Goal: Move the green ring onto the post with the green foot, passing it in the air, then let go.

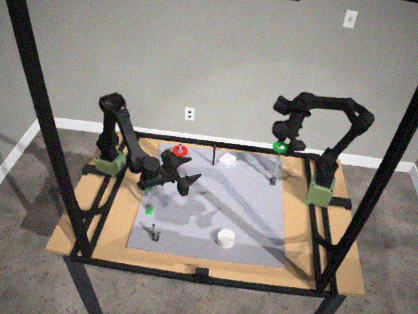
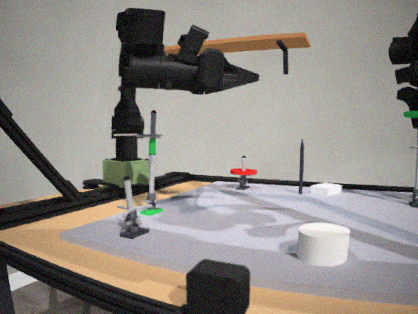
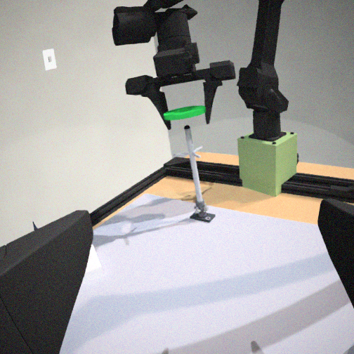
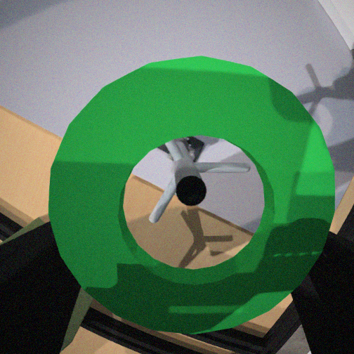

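Where they show: left gripper, fingertip midpoint: (image 1: pixel 196 166) (image 2: pixel 251 79); right gripper, fingertip midpoint: (image 1: pixel 282 151); left arm's base at its link origin: (image 1: pixel 109 156) (image 2: pixel 126 159); right arm's base at its link origin: (image 1: pixel 323 181).
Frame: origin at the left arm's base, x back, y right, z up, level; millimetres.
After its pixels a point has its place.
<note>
The green ring (image 1: pixel 276 148) @(y -244, x -679, z 130 mm) (image 2: pixel 411 114) @(y -233, x -680, z 126 mm) (image 3: pixel 184 114) (image 4: pixel 100 125) is level in the air, just above the tip of a tall grey post (image 1: pixel 278 167) (image 3: pixel 195 170) (image 4: pixel 191 190) with a black foot. My right gripper (image 1: pixel 288 141) (image 3: pixel 188 126) is shut on the ring, one finger on each side. The tall post with the green foot (image 1: pixel 148 200) @(y 133, x -280, z -16 mm) (image 2: pixel 152 175) @(y 130, x -282, z -4 mm) stands at the mat's left side, a green band on its upper part, no ring on it. My left gripper (image 1: pixel 195 168) @(y 45, x -444, z 169 mm) (image 2: pixel 257 77) @(y 45, x -444, z 169 mm) (image 3: pixel 208 218) is open and empty, high above the mat.
A red ring (image 1: pixel 175 151) @(y -186, x -237, z -22 mm) (image 2: pixel 243 172) @(y -177, x -271, z -26 mm) sits on a short post at the back left. Another short post (image 1: pixel 155 232) @(y 248, x -376, z -32 mm) (image 2: pixel 129 200) @(y 248, x -375, z -21 mm) stands front left. A white cylinder (image 1: pixel 226 238) @(y 149, x -626, z -40 mm) (image 2: pixel 324 245) @(y 169, x -634, z -49 mm) is at the front. A dark spike (image 1: pixel 214 154) @(y -233, x -412, z -6 mm) (image 2: pixel 301 167) @(y -233, x -410, z -7 mm) and a white block (image 1: pixel 228 159) @(y -283, x -467, z -55 mm) (image 2: pixel 326 189) @(y -247, x -476, z -58 mm) are at the back.
</note>
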